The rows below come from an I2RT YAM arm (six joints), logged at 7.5 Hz.
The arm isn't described. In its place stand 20 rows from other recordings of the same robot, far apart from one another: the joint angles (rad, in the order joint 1, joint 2, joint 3, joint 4, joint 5, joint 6), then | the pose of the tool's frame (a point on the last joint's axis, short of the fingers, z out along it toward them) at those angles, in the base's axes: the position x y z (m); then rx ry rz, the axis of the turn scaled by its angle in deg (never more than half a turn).
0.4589, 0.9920, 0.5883, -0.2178, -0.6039, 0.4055 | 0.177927 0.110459 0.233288 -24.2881 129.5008 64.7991
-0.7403, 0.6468, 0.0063, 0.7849, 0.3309, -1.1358 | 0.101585 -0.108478 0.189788 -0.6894 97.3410 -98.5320
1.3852, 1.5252, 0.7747, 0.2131, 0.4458, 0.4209 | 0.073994 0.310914 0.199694 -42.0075 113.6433 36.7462
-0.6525, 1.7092, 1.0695, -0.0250, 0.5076, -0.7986 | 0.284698 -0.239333 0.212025 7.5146 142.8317 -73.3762
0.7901, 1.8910, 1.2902, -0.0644, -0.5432, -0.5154 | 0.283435 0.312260 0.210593 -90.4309 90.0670 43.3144
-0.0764, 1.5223, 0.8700, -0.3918, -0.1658, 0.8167 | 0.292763 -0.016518 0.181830 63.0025 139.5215 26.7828
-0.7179, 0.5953, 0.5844, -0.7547, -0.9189, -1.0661 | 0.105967 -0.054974 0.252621 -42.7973 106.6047 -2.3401
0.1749, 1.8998, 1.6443, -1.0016, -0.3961, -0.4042 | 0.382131 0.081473 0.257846 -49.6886 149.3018 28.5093
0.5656, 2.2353, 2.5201, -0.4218, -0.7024, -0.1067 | 0.410902 0.288074 0.433930 -60.8167 80.7930 53.4664
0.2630, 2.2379, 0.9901, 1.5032, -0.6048, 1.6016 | 0.398303 0.128201 0.133711 26.8990 91.6595 108.5475
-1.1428, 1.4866, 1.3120, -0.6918, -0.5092, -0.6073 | 0.147586 -0.281699 0.313020 22.7367 130.5793 -15.2119
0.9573, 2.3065, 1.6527, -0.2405, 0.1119, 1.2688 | 0.289168 0.403766 0.122547 26.4250 149.0649 44.0156
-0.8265, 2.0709, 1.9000, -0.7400, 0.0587, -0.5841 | 0.313736 -0.343730 0.276088 19.5246 147.8995 -36.4528
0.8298, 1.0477, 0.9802, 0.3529, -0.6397, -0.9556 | 0.142960 0.187738 0.414412 -74.6794 19.9948 17.4360
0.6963, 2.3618, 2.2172, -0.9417, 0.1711, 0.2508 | 0.394873 0.322207 0.226672 -30.2065 147.8272 5.4860
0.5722, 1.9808, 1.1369, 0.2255, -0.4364, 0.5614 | 0.344503 0.239785 0.150816 -16.0106 133.5999 62.0298
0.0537, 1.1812, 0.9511, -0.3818, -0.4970, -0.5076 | 0.256860 0.030805 0.299776 -48.4342 110.8860 15.6258
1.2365, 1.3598, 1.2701, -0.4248, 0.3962, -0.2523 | 0.113741 0.285600 0.356882 -68.9227 94.9640 11.5079
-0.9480, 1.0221, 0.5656, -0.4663, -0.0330, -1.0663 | 0.114586 -0.157546 0.197238 -9.9031 152.8674 -42.1363
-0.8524, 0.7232, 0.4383, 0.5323, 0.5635, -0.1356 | 0.100861 -0.144262 0.302426 55.0966 63.5553 -68.0928
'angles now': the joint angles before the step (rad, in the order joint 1, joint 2, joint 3, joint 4, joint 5, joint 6). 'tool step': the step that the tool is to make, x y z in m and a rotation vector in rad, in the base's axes. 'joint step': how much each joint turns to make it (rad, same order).
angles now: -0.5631, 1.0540, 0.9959, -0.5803, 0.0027, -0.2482
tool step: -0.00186, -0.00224, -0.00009, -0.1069, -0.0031, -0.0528
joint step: 0.0023, -0.0203, -0.0326, 0.0740, 0.0960, -0.0415
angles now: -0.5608, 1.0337, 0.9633, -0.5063, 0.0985, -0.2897
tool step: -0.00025, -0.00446, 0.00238, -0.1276, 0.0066, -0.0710
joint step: 0.0013, -0.0083, -0.0225, 0.0858, 0.1194, -0.0592
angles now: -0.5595, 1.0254, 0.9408, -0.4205, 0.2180, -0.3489
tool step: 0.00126, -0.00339, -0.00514, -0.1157, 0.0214, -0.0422
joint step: 0.0040, -0.0047, -0.0488, 0.1079, 0.0911, -0.0791
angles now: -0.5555, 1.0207, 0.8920, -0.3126, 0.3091, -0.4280
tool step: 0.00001, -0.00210, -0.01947, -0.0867, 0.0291, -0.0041
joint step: -0.0022, -0.0093, -0.1013, 0.1405, 0.0378, -0.0851
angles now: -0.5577, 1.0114, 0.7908, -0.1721, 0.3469, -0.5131
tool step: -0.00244, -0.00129, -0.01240, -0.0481, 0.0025, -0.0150
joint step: -0.0071, -0.0105, -0.0689, 0.0954, 0.0228, -0.0387
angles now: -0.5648, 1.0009, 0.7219, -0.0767, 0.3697, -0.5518
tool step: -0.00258, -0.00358, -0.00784, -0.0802, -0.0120, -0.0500
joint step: -0.0112, -0.0034, -0.0629, 0.1321, 0.0560, -0.0496
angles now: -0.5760, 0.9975, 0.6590, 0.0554, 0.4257, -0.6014
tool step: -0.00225, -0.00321, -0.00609, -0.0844, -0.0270, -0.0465
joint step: -0.0103, 0.0027, -0.0614, 0.1550, 0.0483, -0.0507
